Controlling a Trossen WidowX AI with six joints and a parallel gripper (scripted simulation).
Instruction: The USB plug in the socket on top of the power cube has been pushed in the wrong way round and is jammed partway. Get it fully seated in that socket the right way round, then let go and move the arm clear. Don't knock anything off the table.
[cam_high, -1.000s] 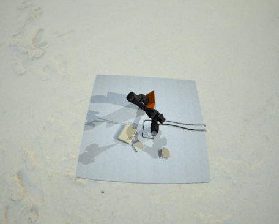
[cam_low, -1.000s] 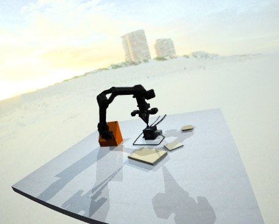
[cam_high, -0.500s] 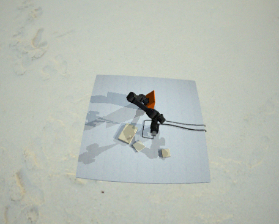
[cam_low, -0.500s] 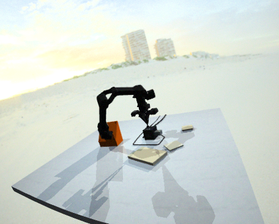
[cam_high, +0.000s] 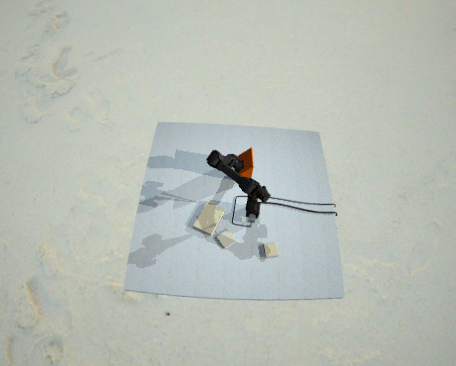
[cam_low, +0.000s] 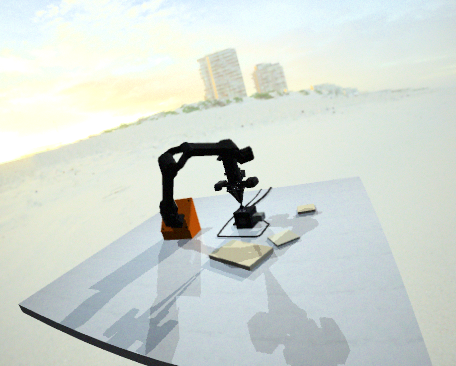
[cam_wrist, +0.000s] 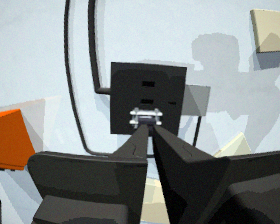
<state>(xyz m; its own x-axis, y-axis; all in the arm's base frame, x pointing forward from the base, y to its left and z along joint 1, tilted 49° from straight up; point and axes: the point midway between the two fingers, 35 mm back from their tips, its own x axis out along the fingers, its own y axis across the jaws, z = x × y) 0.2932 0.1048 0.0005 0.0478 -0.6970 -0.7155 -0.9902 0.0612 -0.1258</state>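
The USB plug lies 20 mm below my gripper tip. Also, from my gripper tip: silver socket (40 mm below).
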